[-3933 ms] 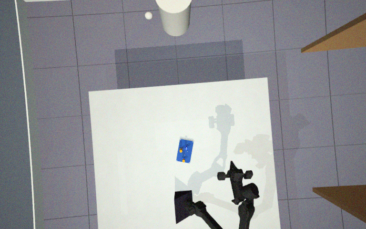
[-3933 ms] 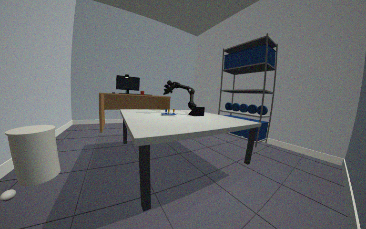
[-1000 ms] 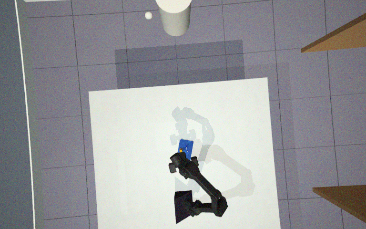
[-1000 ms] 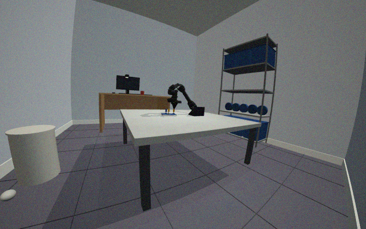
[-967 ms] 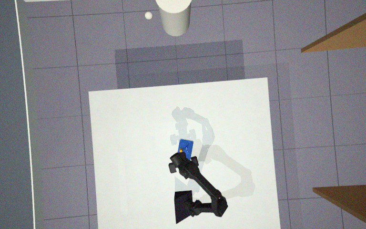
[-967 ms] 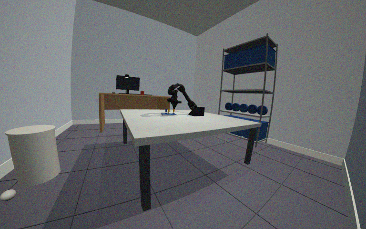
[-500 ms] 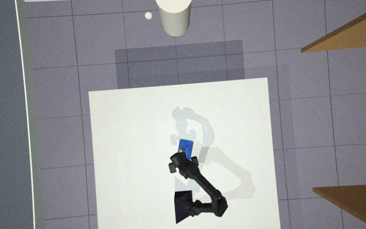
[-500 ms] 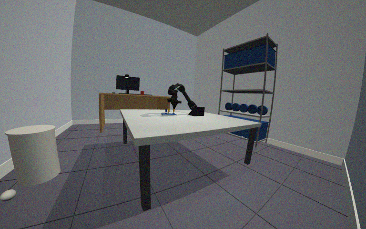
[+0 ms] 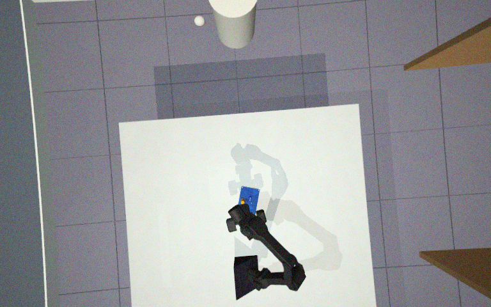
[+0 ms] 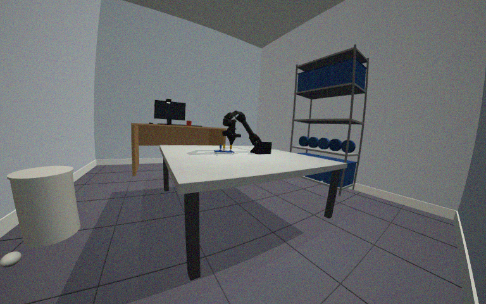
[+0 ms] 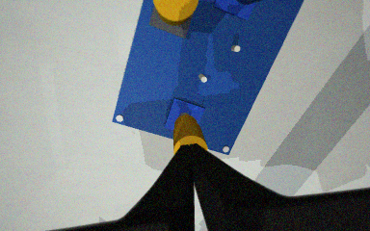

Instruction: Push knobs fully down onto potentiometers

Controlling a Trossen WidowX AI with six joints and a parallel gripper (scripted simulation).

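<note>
Now: gripper tip 20 mm above the orange knob. Also, from my gripper tip: blue knob 80 mm ahead, 30 mm to the right, 10 mm below.
</note>
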